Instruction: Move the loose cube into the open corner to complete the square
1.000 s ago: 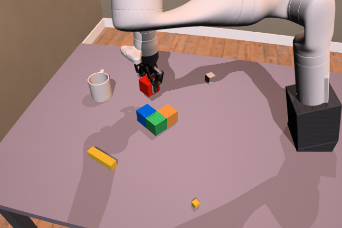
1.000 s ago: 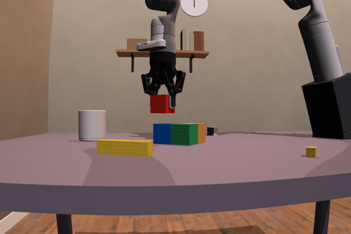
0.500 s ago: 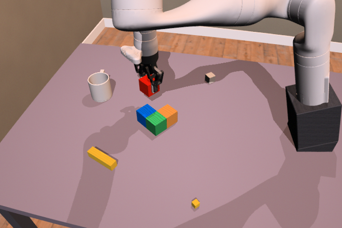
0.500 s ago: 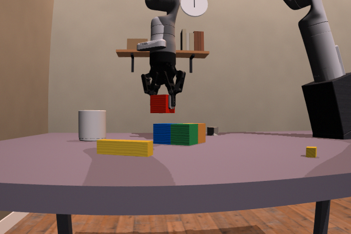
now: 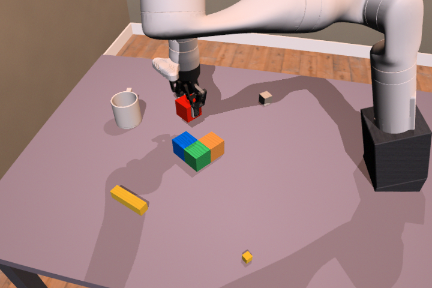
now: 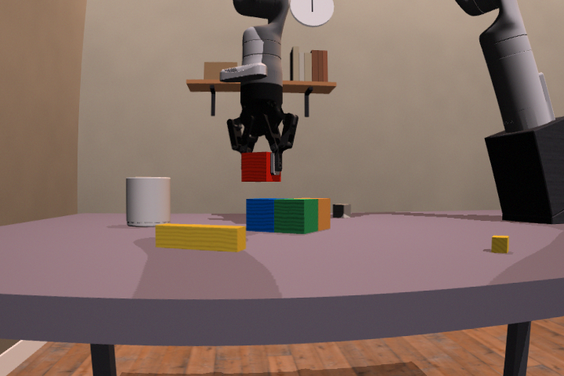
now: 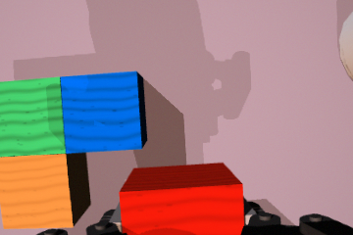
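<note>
My gripper is now right at the red cube. The rest, counted from my hand: orange cube: 90 mm behind, 80 mm below, 40 mm to the left; blue cube: 80 mm below, 70 mm to the left, 20 mm behind; green cube: 90 mm to the left, 80 mm below, 70 mm behind.
</note>
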